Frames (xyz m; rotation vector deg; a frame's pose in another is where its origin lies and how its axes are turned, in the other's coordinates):
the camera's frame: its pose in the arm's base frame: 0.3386 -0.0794 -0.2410 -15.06 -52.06 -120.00
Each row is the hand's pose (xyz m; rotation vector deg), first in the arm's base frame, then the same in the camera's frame.
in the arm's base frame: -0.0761 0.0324 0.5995 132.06 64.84 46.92
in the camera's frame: 0.5931 0.0736 0.7306 -19.06 -132.49 -6.88
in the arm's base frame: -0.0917 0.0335 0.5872 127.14 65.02 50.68
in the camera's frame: 0.5967 0.0551 0.7244 -18.77 -130.42 -12.62
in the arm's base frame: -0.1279 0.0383 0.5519 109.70 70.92 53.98
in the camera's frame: 0.6005 0.0076 0.7068 -10.19 -127.54 -29.98
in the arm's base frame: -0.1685 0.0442 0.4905 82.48 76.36 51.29
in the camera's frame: 0.5942 -0.0571 0.6717 4.52 -124.23 -57.03
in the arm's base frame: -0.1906 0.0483 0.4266 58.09 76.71 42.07
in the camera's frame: 0.5760 -0.1083 0.6313 19.16 -121.76 -83.13
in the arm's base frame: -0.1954 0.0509 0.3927 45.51 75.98 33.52
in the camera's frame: 0.5616 -0.1304 0.6093 29.22 -121.28 -97.32
